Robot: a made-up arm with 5 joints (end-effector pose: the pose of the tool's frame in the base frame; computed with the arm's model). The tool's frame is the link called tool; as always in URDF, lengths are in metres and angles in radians.
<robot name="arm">
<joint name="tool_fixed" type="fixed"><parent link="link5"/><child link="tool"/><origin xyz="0 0 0" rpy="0 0 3.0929"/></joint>
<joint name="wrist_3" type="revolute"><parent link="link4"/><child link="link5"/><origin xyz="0.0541 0 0.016" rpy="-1.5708 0 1.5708"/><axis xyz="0 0 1"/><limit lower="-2.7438" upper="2.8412" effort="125" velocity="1.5"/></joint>
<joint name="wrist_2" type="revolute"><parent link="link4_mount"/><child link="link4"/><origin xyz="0.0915 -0.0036 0"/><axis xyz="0 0 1"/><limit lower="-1.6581" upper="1.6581" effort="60" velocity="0.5"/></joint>
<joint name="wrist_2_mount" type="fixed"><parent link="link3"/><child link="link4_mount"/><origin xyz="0.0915 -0.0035 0"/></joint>
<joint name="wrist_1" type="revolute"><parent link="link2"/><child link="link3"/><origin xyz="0.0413 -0.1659 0"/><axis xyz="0 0 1"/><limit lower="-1.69" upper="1.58" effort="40" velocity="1.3"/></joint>
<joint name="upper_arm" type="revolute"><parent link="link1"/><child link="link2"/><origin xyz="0.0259 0.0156 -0.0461" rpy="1.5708 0 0"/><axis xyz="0 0 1"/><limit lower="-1.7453" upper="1.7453" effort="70" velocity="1.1"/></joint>
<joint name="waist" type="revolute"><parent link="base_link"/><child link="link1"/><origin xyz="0.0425 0 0.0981" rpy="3.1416 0 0"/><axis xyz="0 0 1"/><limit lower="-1.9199" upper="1.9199" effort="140" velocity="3"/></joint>
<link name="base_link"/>
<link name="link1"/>
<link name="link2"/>
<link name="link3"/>
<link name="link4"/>
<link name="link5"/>
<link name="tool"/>
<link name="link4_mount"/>
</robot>
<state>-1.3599 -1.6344 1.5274 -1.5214 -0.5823</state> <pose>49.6 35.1 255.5 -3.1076 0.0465 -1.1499</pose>
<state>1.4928 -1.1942 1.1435 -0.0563 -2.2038</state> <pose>52.5 -122.6 265.8 1.7082 0.6771 -2.9772</pose>
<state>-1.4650 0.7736 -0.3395 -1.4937 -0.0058</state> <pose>80.8 364.8 210.7 3.1110 -0.5104 -1.6141</pose>
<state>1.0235 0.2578 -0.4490 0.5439 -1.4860</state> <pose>218.3 -287.8 317.1 1.2179 -0.0339 -2.5818</pose>
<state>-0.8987 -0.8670 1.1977 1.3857 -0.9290</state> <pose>100.5 73.6 176.8 -0.1210 0.0812 -0.0839</pose>
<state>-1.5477 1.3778 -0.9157 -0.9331 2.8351</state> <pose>51.6 411.7 84.8 -2.5424 0.9890 2.2330</pose>
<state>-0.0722 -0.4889 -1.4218 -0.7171 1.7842</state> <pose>-87.6 -9.0 506.8 2.0904 -0.1433 1.5615</pose>
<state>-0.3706 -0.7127 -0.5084 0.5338 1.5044</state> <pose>85.7 17.2 505.4 -2.2614 -0.0889 2.0146</pose>
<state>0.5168 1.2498 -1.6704 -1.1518 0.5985</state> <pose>356.0 -177.7 292.7 3.1408 0.0014 2.0750</pose>
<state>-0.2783 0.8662 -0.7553 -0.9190 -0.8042</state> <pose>426.1 110.0 246.1 2.5177 -0.4718 -1.8557</pose>
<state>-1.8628 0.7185 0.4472 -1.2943 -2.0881</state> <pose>-43.8 285.7 83.5 1.7228 0.5608 0.3733</pose>
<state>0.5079 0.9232 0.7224 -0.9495 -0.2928</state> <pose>233.2 -105.7 -6.4 0.3812 -0.8082 -1.0140</pose>
